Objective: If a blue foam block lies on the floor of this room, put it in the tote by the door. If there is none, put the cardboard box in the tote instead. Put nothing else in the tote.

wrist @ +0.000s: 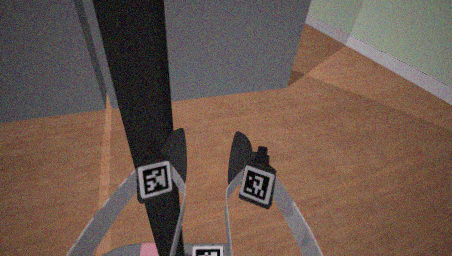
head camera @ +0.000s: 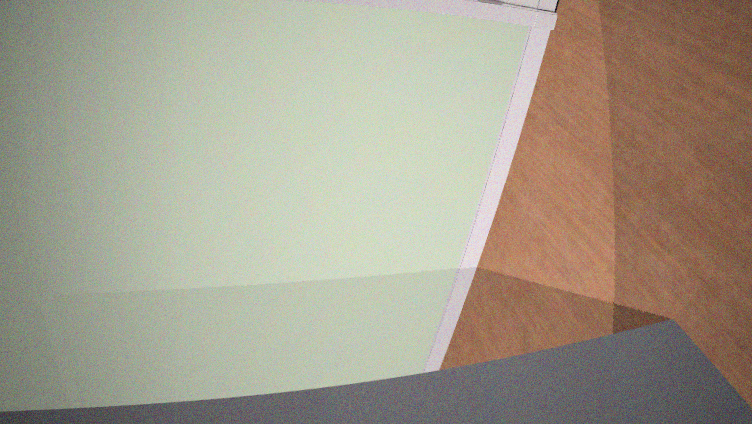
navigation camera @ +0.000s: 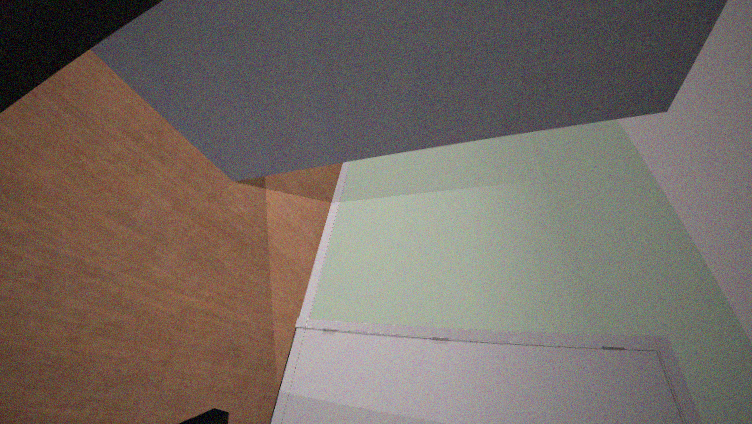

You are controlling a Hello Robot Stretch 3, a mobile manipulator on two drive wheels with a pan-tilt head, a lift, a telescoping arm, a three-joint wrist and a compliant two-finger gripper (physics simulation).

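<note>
Door (navigation camera: 332,364) in view. My gripper (wrist: 209,148) too.
</note>
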